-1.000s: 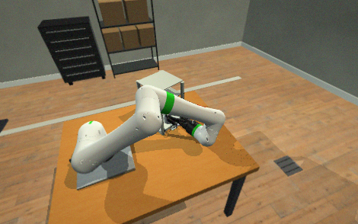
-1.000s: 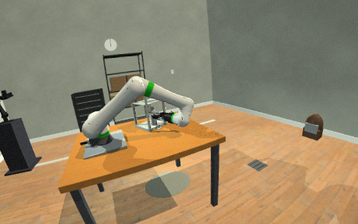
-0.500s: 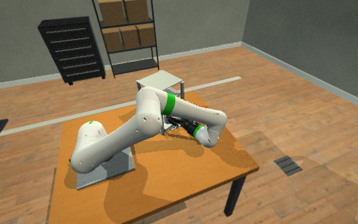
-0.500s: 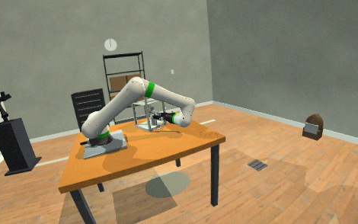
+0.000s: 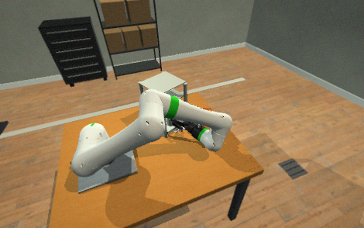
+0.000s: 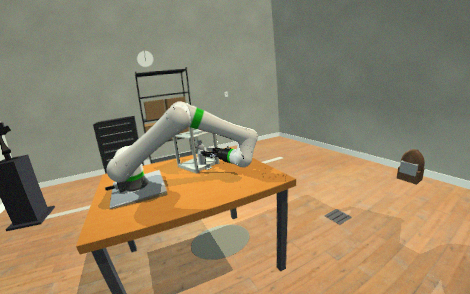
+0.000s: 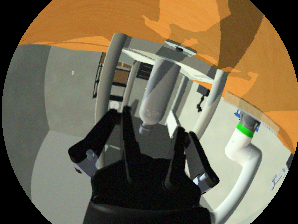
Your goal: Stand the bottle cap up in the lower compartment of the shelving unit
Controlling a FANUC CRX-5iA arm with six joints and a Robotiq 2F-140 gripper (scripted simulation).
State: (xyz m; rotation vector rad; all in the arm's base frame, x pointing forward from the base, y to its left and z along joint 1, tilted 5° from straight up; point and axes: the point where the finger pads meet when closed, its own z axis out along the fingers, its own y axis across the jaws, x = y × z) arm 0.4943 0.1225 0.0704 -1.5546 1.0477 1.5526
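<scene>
Now: hand 20 mm past the pale grey bottle, 40 mm to the right of it and 10 mm below it. From my hand the other things lie so: shelving unit 50 mm behind, 100 mm to the left, 50 mm above.
</scene>
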